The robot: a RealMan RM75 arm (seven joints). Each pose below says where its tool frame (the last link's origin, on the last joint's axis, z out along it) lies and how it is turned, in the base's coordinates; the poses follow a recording.
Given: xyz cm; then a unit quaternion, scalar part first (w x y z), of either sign.
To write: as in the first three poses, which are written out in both.
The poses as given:
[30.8 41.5 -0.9 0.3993 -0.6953 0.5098 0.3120]
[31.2 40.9 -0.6 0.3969 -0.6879 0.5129 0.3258]
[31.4 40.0 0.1 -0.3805 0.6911 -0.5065 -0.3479]
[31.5 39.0 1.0 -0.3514 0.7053 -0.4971 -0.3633]
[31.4 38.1 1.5 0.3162 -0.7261 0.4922 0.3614]
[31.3 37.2 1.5 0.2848 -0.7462 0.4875 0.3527]
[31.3 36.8 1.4 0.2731 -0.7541 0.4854 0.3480]
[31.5 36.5 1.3 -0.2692 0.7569 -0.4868 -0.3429]
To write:
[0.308 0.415 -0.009 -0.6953 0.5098 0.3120 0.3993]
[0.312 0.409 -0.006 -0.6879 0.5129 0.3258 0.3969]
[0.314 0.400 0.001 -0.6911 0.5065 0.3479 0.3805]
[0.315 0.390 0.010 -0.7053 0.4971 0.3633 0.3514]
[0.314 0.381 0.015 -0.7261 0.4922 0.3614 0.3162]
[0.313 0.372 0.015 -0.7462 0.4875 0.3527 0.2848]
[0.313 0.368 0.014 -0.7541 0.4854 0.3480 0.2731]
[0.315 0.365 0.013 -0.7569 0.4868 0.3429 0.2692]

